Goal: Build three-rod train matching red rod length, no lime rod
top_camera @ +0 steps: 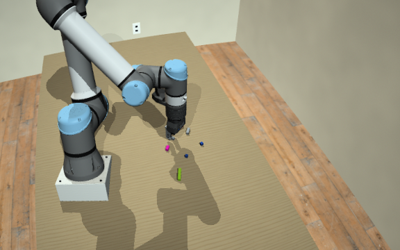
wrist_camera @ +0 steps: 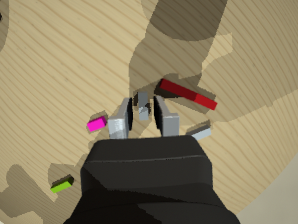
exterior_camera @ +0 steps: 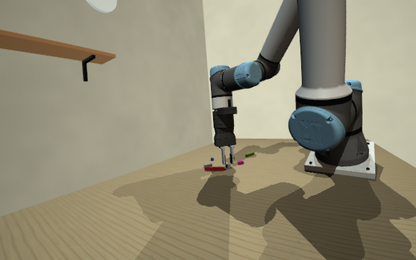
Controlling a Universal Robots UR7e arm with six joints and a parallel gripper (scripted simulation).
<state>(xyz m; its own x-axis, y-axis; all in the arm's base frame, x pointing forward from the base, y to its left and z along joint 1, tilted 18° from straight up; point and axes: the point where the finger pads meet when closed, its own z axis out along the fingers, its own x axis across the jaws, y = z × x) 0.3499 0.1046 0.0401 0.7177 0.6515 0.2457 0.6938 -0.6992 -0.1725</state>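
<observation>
The red rod lies 30 mm ahead of my hand, 40 mm to the left of it and 30 mm below it. From my hand the other things lie so: lime rod 10 mm behind, 190 mm to the right, 30 mm below; magenta rod 30 mm behind, 50 mm to the right, 30 mm below.
</observation>
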